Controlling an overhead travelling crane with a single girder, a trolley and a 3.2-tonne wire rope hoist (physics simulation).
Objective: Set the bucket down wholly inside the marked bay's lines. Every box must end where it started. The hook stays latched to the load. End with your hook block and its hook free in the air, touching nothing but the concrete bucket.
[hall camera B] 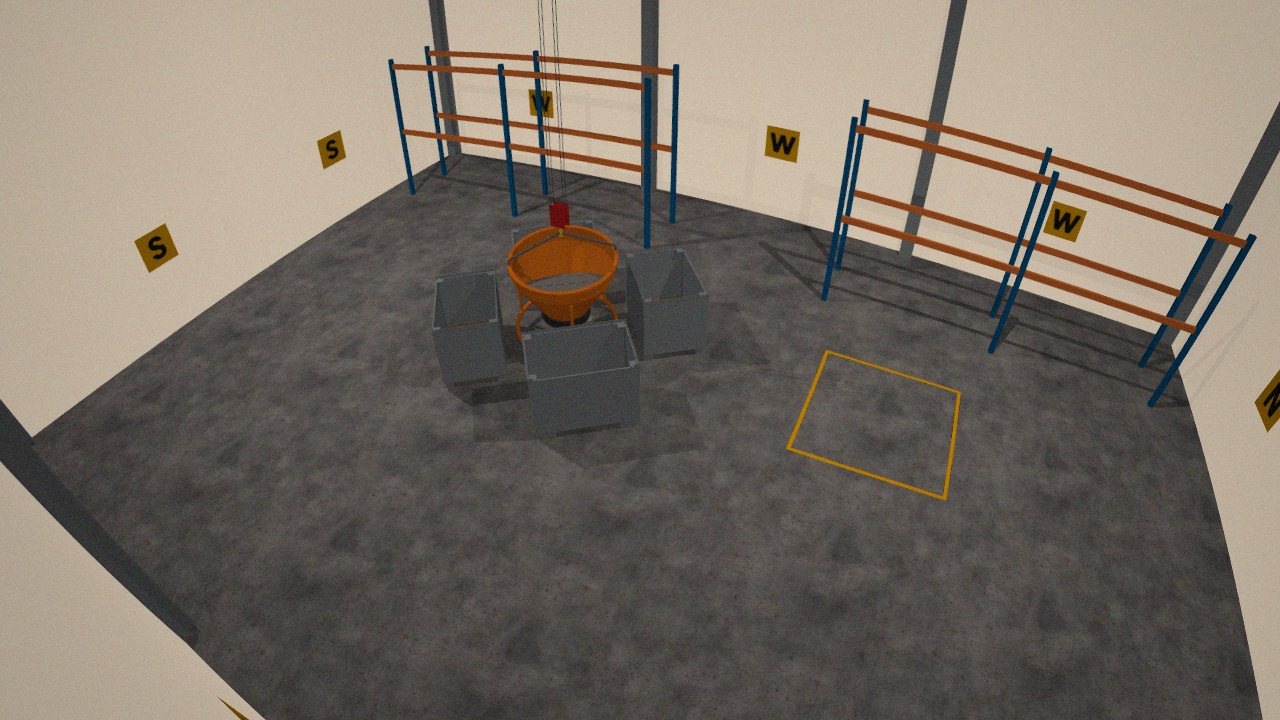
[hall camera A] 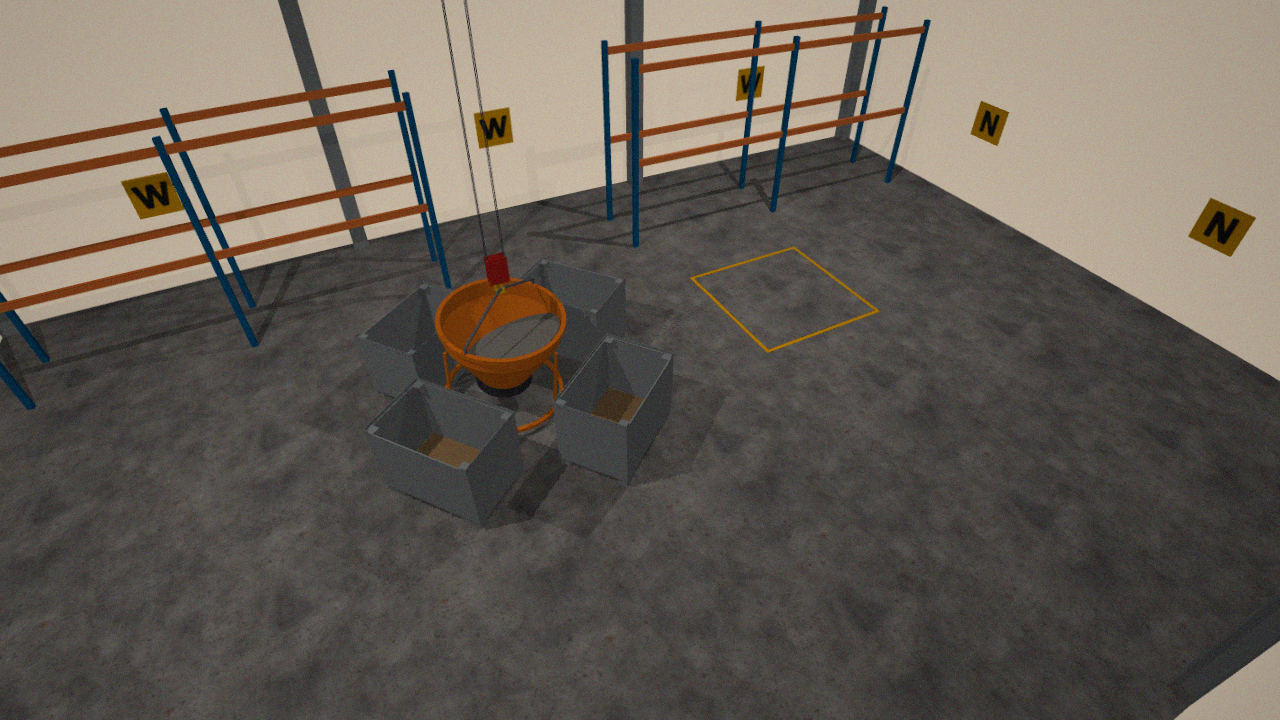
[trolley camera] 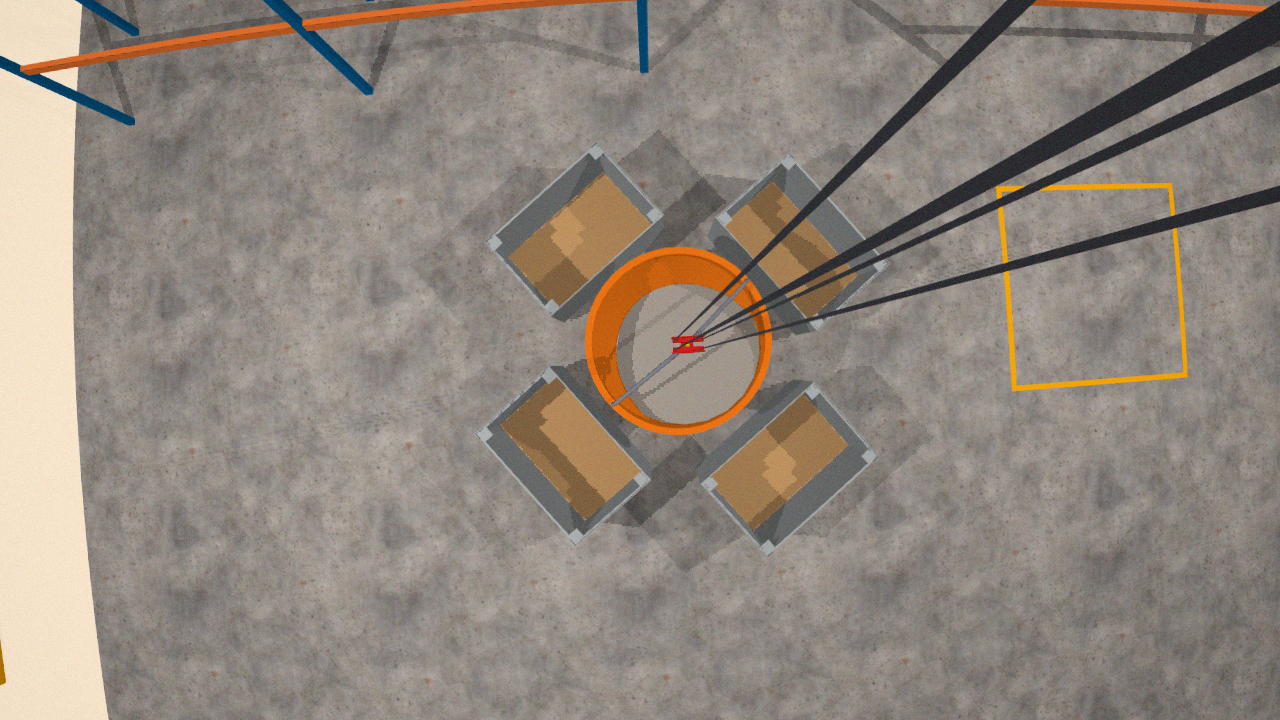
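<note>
The orange concrete bucket (hall camera A: 501,368) (hall camera B: 562,304) (trolley camera: 601,340) hangs upright among four grey boxes, its foot ring looking slightly above the floor. My hook (hall camera A: 499,288) (hall camera B: 560,232) (trolley camera: 688,344), below the red block, is latched to its bail. One box (hall camera A: 429,470) (trolley camera: 787,461), another box (hall camera A: 595,438) (hall camera B: 581,398) (trolley camera: 769,201), a third box (hall camera B: 671,326) (trolley camera: 572,241) and a fourth box (hall camera B: 469,349) stand close around it. Gaps to the ring are partly hidden. The yellow-lined bay (hall camera A: 742,263) (hall camera B: 892,371) (trolley camera: 1099,381) lies to the right, apart from the boxes.
One rack (hall camera A: 635,152) (hall camera B: 1024,259) stands by the W wall beyond the bay. Another rack (hall camera A: 214,250) (hall camera B: 647,161) (trolley camera: 643,35) stands by the same wall behind the boxes. The hoist ropes cross the trolley view at upper right.
</note>
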